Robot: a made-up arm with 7 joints.
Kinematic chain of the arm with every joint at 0, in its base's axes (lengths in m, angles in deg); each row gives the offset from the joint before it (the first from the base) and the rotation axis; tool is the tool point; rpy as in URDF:
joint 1: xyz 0 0 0.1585 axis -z
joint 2: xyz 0 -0.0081 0.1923 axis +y
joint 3: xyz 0 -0.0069 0.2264 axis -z
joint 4: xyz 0 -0.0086 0.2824 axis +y
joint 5: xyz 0 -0.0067 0.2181 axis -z
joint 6: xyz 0 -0.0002 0.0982 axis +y
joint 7: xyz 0 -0.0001 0.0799 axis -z
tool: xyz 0 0 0 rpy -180 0 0
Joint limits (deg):
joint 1: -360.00..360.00
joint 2: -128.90..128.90
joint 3: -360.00..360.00
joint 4: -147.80..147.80
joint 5: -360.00..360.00
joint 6: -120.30..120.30
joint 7: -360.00..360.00
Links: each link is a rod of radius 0.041 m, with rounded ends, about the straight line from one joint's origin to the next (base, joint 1, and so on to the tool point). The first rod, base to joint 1, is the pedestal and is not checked.
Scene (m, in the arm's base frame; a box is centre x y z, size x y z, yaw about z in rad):
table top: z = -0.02
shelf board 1: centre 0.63 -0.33 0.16 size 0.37 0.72 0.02 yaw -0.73
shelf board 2: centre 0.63 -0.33 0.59 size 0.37 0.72 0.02 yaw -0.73
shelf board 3: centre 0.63 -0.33 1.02 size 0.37 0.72 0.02 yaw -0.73
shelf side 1: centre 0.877 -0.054 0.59 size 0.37 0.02 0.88 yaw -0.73
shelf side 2: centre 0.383 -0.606 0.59 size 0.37 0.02 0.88 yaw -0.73
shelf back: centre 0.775 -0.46 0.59 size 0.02 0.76 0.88 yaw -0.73
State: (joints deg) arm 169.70 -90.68 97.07 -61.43 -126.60 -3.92 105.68
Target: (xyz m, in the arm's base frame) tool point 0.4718 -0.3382 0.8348
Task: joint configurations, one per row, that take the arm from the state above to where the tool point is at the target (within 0.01 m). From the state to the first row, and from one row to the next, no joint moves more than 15 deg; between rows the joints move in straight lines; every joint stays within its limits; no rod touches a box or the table.
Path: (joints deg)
1: 161.43 -91.35 97.20 -73.24 -126.69 -2.28 105.68
2: 153.15 -92.02 97.32 -85.05 -126.78 -0.64 105.68
3: 144.88 -92.70 97.45 -96.85 -126.87 1.00 105.68
4: 136.61 -93.37 97.57 -108.66 -126.96 2.64 105.68
5: 145.18 -81.18 110.75 -104.87 -126.95 4.52 105.68
6: 153.76 -68.98 123.92 -101.08 -126.95 6.41 105.68
7: 162.34 -56.79 137.09 -97.29 -126.94 8.29 105.68
8: 168.86 -56.52 129.30 -86.84 -126.84 5.37 105.68
9: 175.39 -56.25 121.51 -76.38 -126.73 2.44 105.68
10: 181.91 -55.98 113.72 -65.93 -126.62 -0.48 105.68

